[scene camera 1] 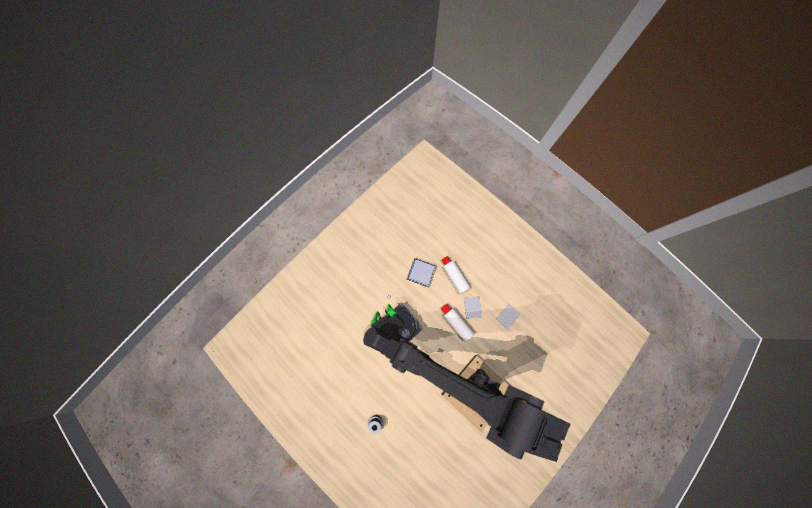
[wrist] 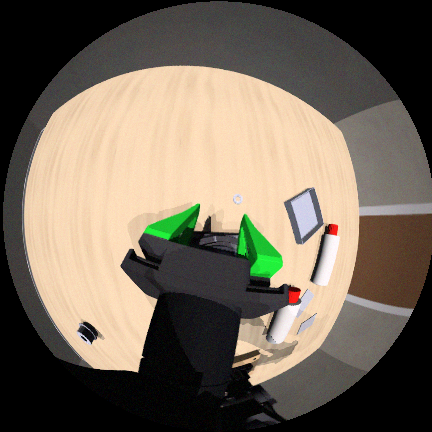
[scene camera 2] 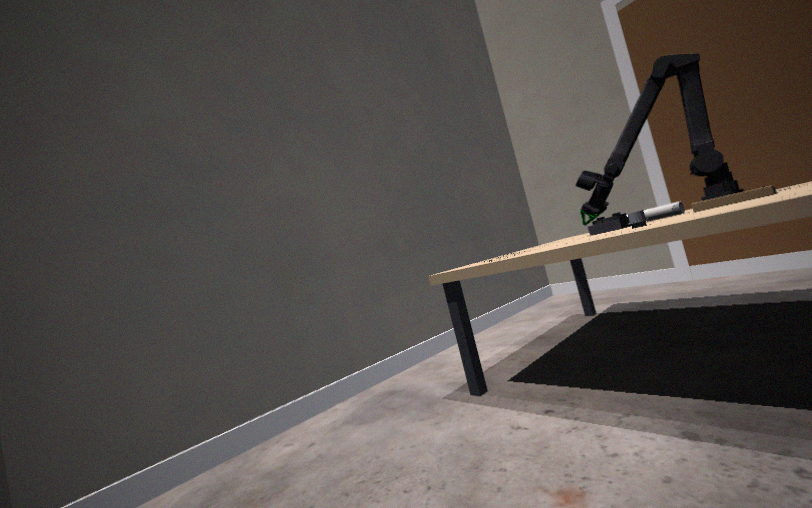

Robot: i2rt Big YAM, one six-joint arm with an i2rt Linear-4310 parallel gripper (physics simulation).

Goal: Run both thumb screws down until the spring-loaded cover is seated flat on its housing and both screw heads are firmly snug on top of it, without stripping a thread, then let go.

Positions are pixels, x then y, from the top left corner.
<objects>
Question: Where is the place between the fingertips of the gripper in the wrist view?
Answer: At 220,212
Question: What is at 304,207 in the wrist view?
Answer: A grey square plate.
</objects>
